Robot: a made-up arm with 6 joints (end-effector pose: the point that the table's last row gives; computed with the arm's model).
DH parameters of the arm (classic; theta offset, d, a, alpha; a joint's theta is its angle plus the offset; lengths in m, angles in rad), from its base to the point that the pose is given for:
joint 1: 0 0.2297 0 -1.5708
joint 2: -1.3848 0 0.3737 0
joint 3: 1.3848 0 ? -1.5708
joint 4: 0 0.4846 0 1.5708
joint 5: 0 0 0.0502 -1.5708
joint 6: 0 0.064 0 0
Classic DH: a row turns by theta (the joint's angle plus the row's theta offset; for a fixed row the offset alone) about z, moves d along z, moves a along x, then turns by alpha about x.
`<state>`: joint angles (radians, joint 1 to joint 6).
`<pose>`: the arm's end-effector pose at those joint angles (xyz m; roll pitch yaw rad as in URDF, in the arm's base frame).
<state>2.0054 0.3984 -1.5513 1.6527 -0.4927 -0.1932</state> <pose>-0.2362 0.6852 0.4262 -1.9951 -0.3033 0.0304</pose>
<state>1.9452 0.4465 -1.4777 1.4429 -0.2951 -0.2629</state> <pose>-0.2082 0.7105 0.3596 -2.1174 -0.4854 0.3202</pose>
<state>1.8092 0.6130 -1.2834 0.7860 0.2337 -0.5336</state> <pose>-0.1465 0.7049 0.1358 -2.8562 -0.4502 1.5472</pose>
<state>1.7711 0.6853 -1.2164 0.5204 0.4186 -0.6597</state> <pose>-0.1258 0.6691 0.0487 -2.9697 -0.1959 1.9482</pose>
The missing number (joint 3, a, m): 0.1097
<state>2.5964 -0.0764 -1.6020 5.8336 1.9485 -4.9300</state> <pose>-0.4453 0.3097 0.6949 2.7916 -0.3813 1.2007</pose>
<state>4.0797 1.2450 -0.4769 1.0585 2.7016 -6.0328</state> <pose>-0.0152 -0.1278 -0.0920 0.6349 -0.1524 0.2304</pose>
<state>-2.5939 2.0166 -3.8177 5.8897 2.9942 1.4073</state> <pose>-0.6148 -0.3485 0.1605 1.9472 -0.2310 2.0886</pose>
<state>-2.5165 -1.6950 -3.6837 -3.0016 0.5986 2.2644</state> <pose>0.6112 0.4402 -0.1789 -2.9781 0.2763 -1.7201</pose>
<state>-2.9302 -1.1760 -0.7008 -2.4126 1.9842 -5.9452</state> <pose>-0.1266 0.0265 0.7475 0.6617 -0.8337 -2.9379</pose>
